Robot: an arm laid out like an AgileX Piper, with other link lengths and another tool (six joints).
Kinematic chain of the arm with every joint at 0, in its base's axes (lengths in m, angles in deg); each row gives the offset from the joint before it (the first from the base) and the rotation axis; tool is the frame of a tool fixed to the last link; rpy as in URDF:
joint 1: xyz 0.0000 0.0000 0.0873 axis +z
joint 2: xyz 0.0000 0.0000 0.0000 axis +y
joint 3: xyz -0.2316 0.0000 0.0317 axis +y
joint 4: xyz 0.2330 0.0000 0.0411 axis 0.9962 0 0.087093
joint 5: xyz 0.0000 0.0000 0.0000 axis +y
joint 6: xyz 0.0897 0.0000 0.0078 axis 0.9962 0 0.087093
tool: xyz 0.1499 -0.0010 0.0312 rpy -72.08 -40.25 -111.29
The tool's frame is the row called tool.
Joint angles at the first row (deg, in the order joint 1, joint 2, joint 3, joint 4, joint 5, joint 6):
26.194 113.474 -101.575 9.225 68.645 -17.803
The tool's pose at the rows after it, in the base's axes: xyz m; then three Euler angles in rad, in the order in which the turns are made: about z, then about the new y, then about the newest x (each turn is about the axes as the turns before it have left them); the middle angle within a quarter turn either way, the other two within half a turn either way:
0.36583 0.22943 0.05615 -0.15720 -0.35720 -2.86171
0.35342 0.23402 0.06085 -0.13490 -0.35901 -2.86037
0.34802 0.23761 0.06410 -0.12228 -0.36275 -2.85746
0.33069 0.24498 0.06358 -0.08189 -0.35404 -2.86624
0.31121 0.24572 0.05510 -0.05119 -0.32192 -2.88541
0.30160 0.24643 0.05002 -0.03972 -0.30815 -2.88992
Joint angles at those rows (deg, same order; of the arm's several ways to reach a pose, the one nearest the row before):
26.913 111.540 -99.413 9.101 68.073 -17.803
28.237 109.181 -97.050 9.101 67.942 -17.803
29.018 108.203 -96.339 9.102 67.943 -17.804
31.146 106.293 -93.745 9.012 67.941 -17.803
32.576 104.609 -89.964 9.246 67.942 -17.802
33.304 103.660 -87.611 9.528 67.315 -17.803

